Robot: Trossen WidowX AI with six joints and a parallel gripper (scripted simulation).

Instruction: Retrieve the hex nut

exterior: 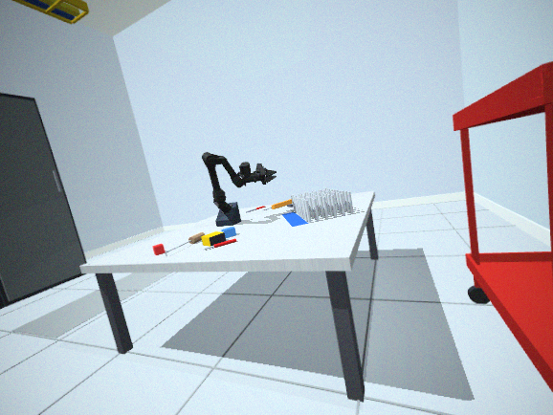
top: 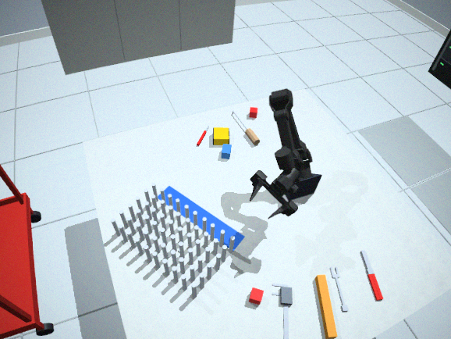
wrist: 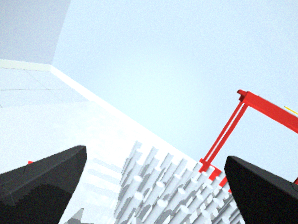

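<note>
Now: the blue block 40 mm behind my gripper tip, 490 mm to the right of it and 240 mm below it. The rest, counted from my gripper tip: fork tool (270 mm behind, 260 mm to the left, 250 mm below); orange bar (180 mm behind, 300 mm to the left, 240 mm below); blue taped strip (160 mm ahead, 180 mm to the right, 260 mm below).
</note>
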